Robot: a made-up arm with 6 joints.
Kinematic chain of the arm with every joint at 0, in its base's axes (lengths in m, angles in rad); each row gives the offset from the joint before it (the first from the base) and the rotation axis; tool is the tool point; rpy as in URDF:
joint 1: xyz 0 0 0.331 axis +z
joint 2: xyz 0 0 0 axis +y
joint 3: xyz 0.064 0 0.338 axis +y
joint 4: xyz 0.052 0 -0.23 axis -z
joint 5: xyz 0 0 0 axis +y
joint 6: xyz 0.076 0 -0.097 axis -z
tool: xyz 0 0 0 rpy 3.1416 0 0
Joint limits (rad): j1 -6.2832..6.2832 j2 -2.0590..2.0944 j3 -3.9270..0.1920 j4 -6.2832..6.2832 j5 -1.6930..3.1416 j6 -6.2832..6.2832
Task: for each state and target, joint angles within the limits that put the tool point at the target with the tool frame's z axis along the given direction. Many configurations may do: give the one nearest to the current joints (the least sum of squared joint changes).
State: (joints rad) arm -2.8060 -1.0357 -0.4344 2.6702 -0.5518 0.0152
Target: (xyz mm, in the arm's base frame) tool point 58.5 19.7 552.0 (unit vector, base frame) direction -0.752 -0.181 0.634
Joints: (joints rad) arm -2.9127 -1.6354 -0.5557 3.0562 0.0666 0.0152
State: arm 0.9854 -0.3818 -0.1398 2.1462 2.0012 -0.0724
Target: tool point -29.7 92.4 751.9 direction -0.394 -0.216 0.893
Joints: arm 1.4053 -0.7845 -0.6965 2.7539 1.9359 -0.0724
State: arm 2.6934 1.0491 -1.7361 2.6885 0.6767 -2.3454
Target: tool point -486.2 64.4 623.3 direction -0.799 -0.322 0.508
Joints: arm 2.9646 0.2128 -1.4703 2.5679 1.0031 -2.3454
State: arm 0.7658 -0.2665 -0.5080 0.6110 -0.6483 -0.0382
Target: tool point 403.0 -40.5 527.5 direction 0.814 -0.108 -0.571
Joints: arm 0.0186 0.0952 -0.8306 0.5123 -0.2539 -0.0382
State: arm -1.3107 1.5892 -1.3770 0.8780 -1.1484 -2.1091
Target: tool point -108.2 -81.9 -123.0 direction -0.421 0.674 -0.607
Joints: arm -1.5585 2.0927 -1.2338 1.5322 -0.4258 -2.1092
